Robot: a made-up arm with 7 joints. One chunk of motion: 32 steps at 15 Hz.
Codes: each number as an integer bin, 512 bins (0 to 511) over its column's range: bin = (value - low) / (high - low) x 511, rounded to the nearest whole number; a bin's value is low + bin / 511 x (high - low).
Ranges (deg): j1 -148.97..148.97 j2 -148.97..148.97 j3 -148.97..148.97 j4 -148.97..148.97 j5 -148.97..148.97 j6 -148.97..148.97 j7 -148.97..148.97
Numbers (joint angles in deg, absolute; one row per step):
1: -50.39 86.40 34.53 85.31 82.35 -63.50 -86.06
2: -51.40 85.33 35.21 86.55 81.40 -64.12 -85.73
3: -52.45 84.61 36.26 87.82 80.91 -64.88 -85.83
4: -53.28 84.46 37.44 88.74 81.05 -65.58 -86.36
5: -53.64 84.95 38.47 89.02 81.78 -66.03 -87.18
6: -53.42 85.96 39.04 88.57 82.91 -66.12 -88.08
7: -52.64 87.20 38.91 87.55 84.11 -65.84 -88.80
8: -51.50 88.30 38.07 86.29 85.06 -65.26 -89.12
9: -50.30 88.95 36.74 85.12 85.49 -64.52 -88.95
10: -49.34 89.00 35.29 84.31 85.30 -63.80 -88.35
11: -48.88 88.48 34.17 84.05 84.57 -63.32 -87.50
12: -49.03 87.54 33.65 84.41 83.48 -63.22 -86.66
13: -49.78 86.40 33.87 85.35 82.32 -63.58 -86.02
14: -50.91 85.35 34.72 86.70 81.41 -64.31 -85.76
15: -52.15 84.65 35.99 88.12 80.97 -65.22 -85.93
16: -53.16 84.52 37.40 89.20 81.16 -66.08 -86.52
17: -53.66 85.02 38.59 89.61 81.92 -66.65 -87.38
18: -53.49 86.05 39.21 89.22 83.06 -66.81 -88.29
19: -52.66 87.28 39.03 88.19 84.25 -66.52 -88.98
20: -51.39 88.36 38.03 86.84 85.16 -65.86 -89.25
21: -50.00 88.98 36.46 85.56 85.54 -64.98 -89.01
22: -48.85 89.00 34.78 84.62 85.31 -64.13 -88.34
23: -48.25 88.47 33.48 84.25 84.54 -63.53 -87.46
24: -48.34 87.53 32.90 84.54 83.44 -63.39 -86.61
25: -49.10 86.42 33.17 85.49 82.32 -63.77 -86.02
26: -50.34 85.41 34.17 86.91 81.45 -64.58 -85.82
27: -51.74 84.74 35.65 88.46 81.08 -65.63 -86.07
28: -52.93 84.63 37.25 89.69 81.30 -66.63 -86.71
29: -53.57 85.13 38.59 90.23 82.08 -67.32 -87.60
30: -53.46 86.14 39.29 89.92 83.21 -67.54 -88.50
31: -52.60 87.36 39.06 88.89 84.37 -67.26 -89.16
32: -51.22 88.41 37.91 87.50 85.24 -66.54 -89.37
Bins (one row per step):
1: 169 404 315 402 397 147 108
2: 167 402 316 404 395 146 108
3: 166 401 318 406 394 144 108
4: 164 400 320 408 395 143 107
5: 164 401 321 408 396 142 106
6: 164 403 322 407 398 142 104
7: 165 405 322 406 400 143 103
8: 167 407 321 403 401 144 103
9: 169 408 319 401 402 145 103
10: 171 408 316 400 402 146 104
11: 172 407 314 400 401 147 105
12: 171 406 313 400 399 147 107
13: 170 404 314 402 397 146 108
14: 168 402 315 404 395 145 108
15: 166 401 317 407 394 144 108
16: 164 400 320 408 395 142 107
17: 163 401 322 409 396 141 106
18: 164 403 323 409 398 141 104
19: 165 405 322 407 400 141 103
20: 167 407 321 404 402 143 102
21: 170 408 318 402 402 144 103
22: 172 408 315 401 402 146 104
23: 173 407 313 400 400 147 105
24: 173 406 312 400 399 147 107
25: 171 404 312 402 397 146 108
26: 169 402 314 405 395 145 108
27: 167 401 317 407 395 143 108
28: 165 401 319 409 395 141 107
29: 164 402 322 410 396 140 105
30: 164 403 323 410 398 140 104
31: 165 405 322 408 400 140 103
32: 168 407 321 406 402 141 102

